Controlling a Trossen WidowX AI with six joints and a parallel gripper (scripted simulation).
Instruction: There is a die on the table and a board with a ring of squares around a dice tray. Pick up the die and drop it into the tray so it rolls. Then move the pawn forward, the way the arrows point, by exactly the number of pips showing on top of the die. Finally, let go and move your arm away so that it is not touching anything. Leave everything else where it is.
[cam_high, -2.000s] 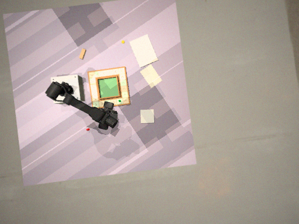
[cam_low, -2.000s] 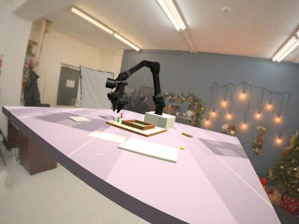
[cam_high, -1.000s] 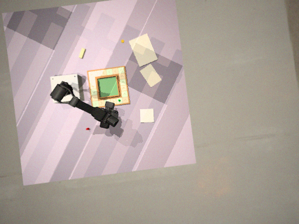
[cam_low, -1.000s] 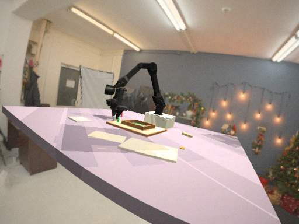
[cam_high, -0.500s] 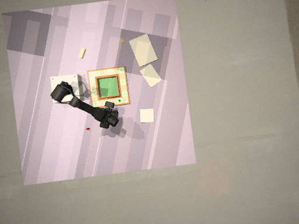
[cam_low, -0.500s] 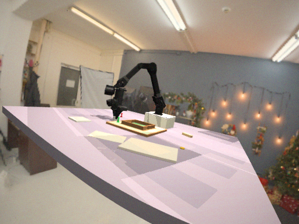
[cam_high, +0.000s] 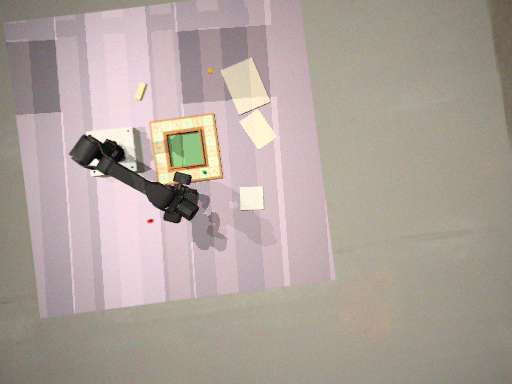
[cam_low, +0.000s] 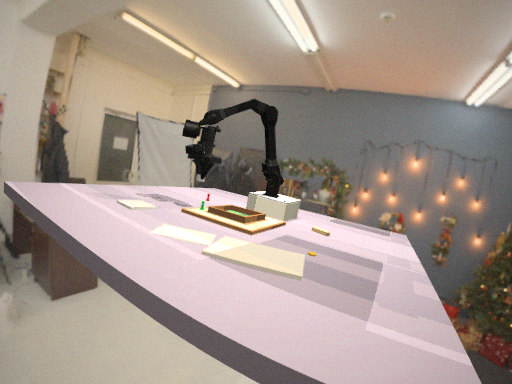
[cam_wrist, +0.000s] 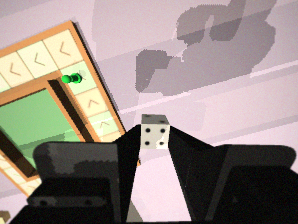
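Now: the green pawn 100 mm ahead of my gripper tip, 80 mm to the left of it and 90 mm below it. Also, from my gripper tip: white die: right at my gripper tip; then red pawn: 190 mm behind, 40 mm to the right, 100 mm below; then green dice tray: 50 mm ahead, 200 mm to the left, 110 mm below.
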